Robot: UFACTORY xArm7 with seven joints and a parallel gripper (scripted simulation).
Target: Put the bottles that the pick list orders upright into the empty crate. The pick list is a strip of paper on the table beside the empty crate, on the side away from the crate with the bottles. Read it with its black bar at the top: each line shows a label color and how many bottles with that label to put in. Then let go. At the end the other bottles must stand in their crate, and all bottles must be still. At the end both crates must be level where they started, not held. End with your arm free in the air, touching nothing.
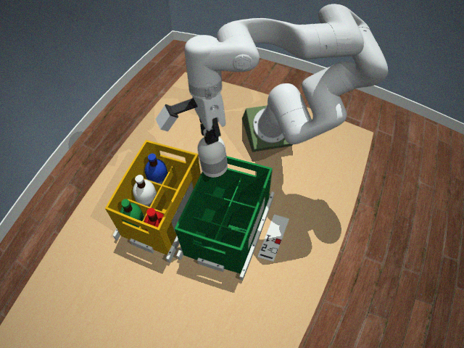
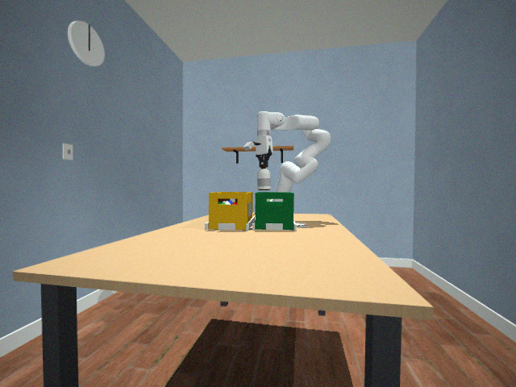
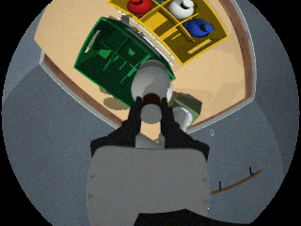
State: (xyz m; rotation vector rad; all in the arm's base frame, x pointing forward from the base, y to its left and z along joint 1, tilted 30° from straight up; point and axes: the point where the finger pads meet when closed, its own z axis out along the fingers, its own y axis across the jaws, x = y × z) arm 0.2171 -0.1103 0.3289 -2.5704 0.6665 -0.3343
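My hand is 25 cm above the green crate, 8 cm to the right of it and 5 cm short of it. Also, from my hand: red-labelled bottle 25 cm below, 21 cm ahead, 5 cm to the right; then blue bottle 25 cm below, 19 cm to the right, 7 cm ahead; then yellow crate 25 cm below, 14 cm ahead, 12 cm to the right.
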